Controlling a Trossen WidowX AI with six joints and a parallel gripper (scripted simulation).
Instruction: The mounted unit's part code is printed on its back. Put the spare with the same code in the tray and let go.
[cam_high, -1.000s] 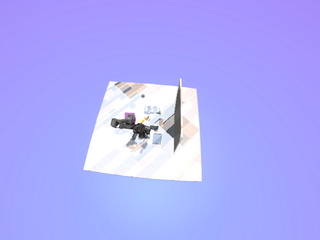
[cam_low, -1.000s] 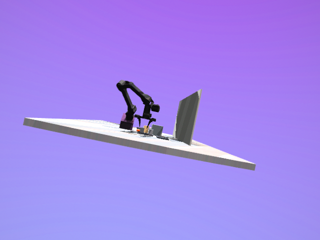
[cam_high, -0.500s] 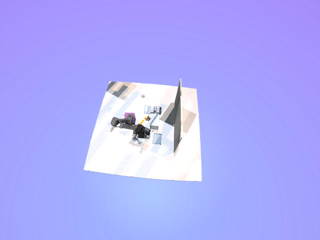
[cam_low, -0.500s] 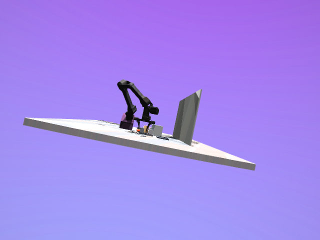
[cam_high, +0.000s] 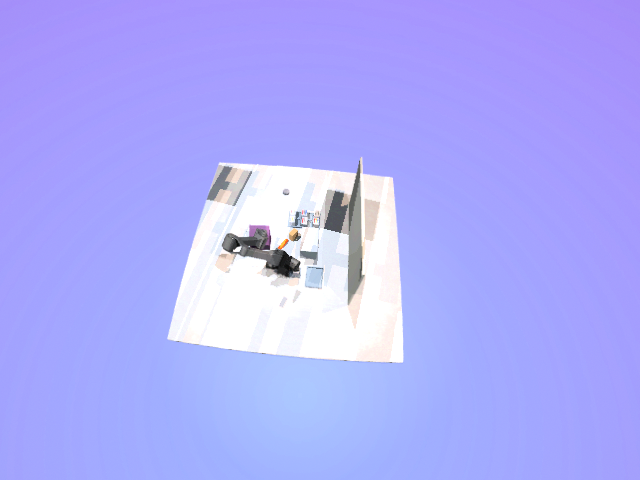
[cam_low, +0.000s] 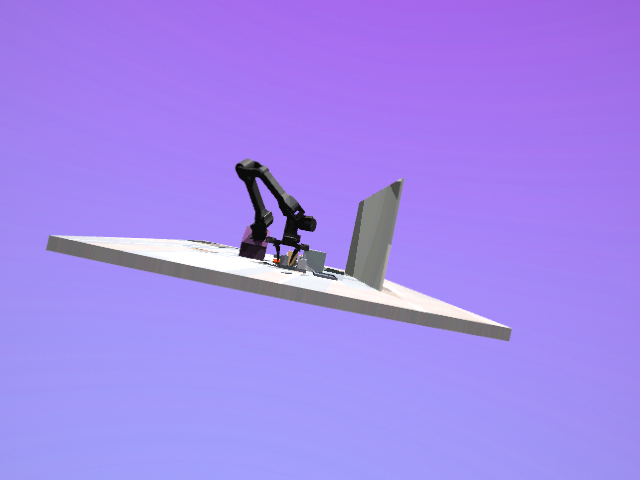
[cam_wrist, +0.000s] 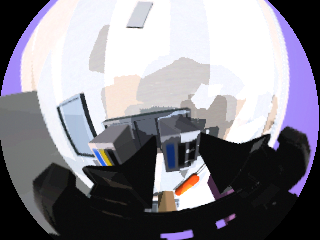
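The spare lies 2 cm above my gripper tip. The rest, counted from my gripper tip: mounted grey unit (12 cm ahead, 19 cm to the left, 3 cm above); tray (18 cm ahead, 1 cm to the right, 1 cm below); tan block (2 cm ahead, 23 cm to the left, 2 cm above).
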